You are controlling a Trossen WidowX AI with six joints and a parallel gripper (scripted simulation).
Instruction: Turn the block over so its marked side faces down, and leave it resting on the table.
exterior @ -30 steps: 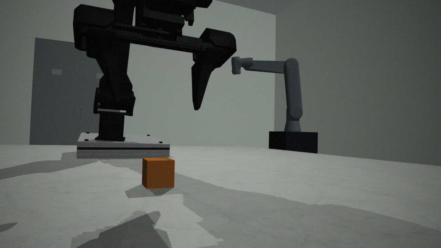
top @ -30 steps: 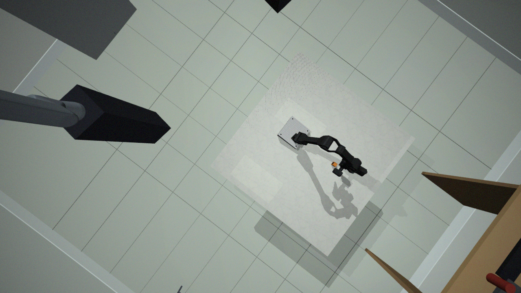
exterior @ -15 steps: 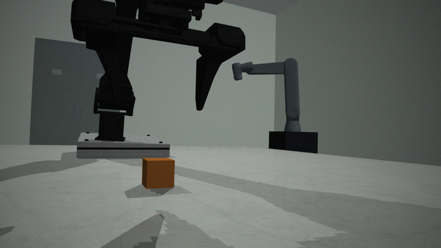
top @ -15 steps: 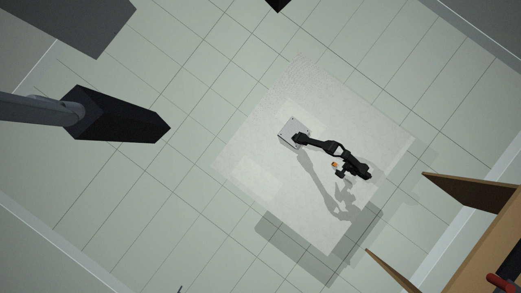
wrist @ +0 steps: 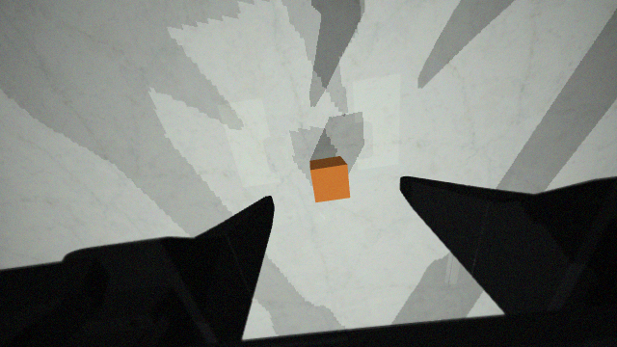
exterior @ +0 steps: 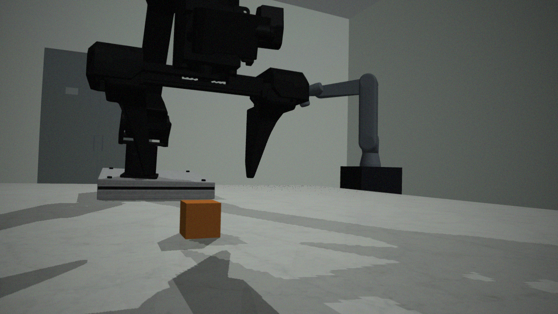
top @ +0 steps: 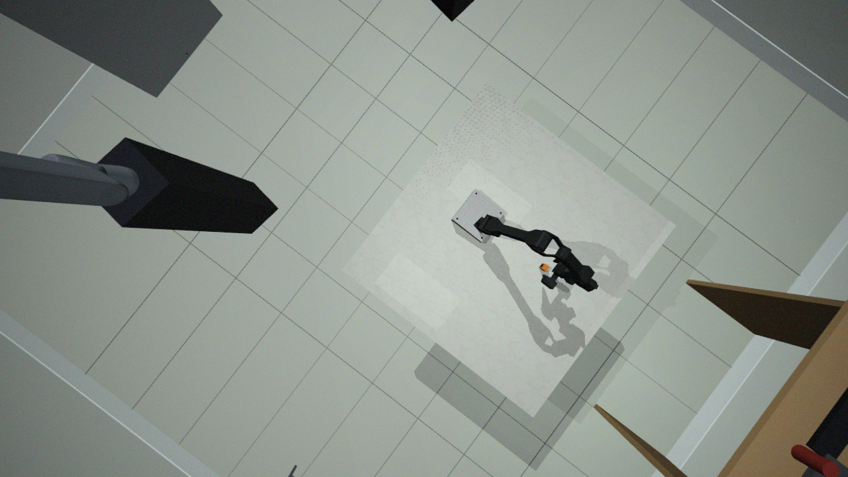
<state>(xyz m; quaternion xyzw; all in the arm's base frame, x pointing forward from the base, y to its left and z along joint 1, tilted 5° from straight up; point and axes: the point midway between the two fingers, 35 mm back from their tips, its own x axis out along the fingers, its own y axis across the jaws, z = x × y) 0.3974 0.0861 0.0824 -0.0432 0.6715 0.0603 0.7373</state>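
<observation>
Now: gripper tip 1 cm past the orange block and 4 cm above it.
</observation>
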